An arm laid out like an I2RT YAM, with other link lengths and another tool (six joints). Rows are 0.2 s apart.
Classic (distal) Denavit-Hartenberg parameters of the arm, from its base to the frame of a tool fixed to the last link. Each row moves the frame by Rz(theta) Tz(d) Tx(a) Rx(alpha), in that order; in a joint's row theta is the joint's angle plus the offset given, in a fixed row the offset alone. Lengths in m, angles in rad.
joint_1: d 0.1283, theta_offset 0, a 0.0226, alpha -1.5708
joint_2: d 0, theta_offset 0, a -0.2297, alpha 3.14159
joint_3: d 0, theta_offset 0.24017, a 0.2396, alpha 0
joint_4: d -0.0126, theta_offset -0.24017, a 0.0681, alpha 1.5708
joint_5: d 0.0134, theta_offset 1.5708, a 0, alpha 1.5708
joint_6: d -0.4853, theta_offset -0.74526, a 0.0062, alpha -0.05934
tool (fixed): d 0.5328, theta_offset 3.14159, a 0, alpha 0
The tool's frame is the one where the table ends.
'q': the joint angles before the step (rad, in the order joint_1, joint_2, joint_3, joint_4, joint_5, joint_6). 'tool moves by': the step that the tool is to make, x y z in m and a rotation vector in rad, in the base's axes. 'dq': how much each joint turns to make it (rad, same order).
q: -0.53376 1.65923 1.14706 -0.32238 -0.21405 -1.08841
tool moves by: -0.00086 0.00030 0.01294 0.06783 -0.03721 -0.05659
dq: 0.00021 -0.01846 0.03941 -0.03895 -0.01828 0.09659
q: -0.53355 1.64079 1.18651 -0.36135 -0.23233 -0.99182
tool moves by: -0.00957 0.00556 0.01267 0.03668 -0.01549 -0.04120
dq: 0.00168 -0.05674 -0.00240 -0.04586 0.00090 0.05987
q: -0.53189 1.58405 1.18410 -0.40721 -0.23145 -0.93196
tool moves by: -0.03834 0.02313 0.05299 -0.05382 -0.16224 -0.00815
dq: -0.00056 -0.27192 -0.07804 -0.01890 -0.01796 0.03295
